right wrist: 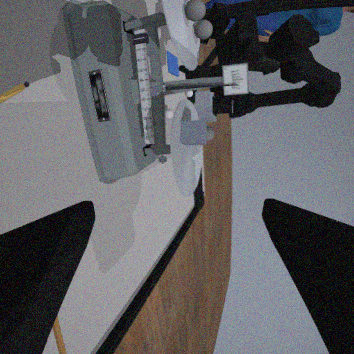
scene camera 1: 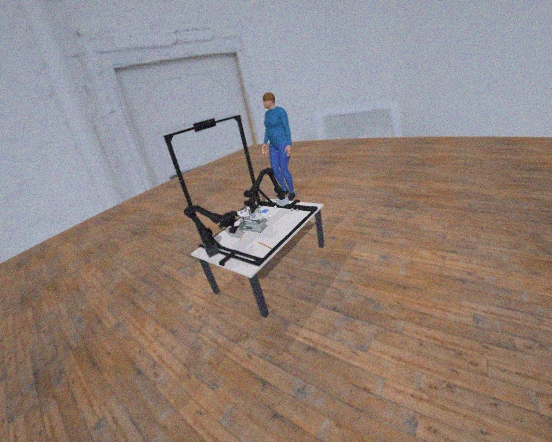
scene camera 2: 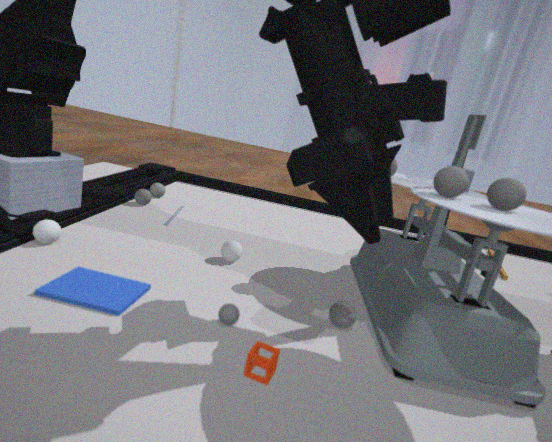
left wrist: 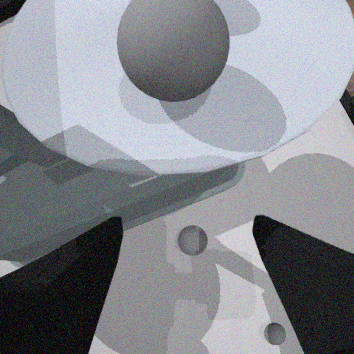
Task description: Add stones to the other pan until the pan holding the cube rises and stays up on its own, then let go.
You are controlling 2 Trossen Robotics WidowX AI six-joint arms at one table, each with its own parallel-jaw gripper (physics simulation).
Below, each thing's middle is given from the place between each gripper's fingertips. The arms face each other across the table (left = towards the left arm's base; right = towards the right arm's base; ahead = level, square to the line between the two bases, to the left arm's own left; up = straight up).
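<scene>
Right hand 9 cm above the grey balance scale (left wrist: 89,145), 11 cm beyond it, 20 cm to the right of it. From my right hand: blue flat pad (scene camera 2: 83,287) 20 cm below, 25 cm behind, 52 cm to the left; orange wire cube (scene camera 2: 269,365) 20 cm below, 30 cm behind, 35 cm to the left.
From my left hand: grey balance scale 10 mm above, 80 mm ahead, 70 mm to the right; blue flat pad 110 mm below, 70 mm behind, 250 mm to the left; orange wire cube 100 mm below, 110 mm behind, 70 mm to the left.
</scene>
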